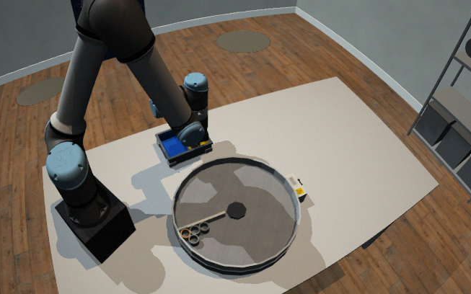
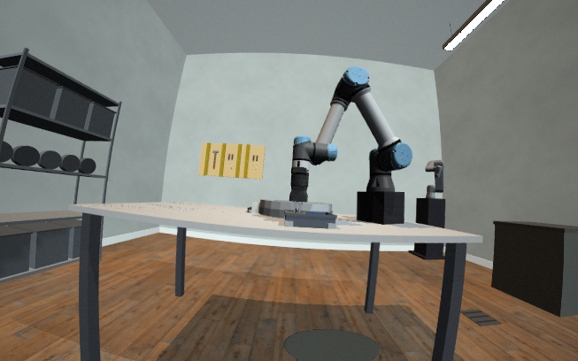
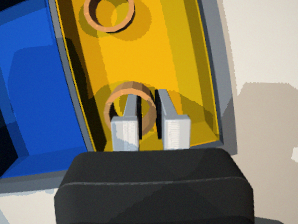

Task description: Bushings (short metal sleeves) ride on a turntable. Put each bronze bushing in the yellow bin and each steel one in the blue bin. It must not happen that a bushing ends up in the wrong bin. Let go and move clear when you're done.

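The bin lies 50 mm behind my hand, 30 mm to the left of it and 20 mm below it. From my hand the other things lie so: round grey turntable: 340 mm to the right, 10 mm above.
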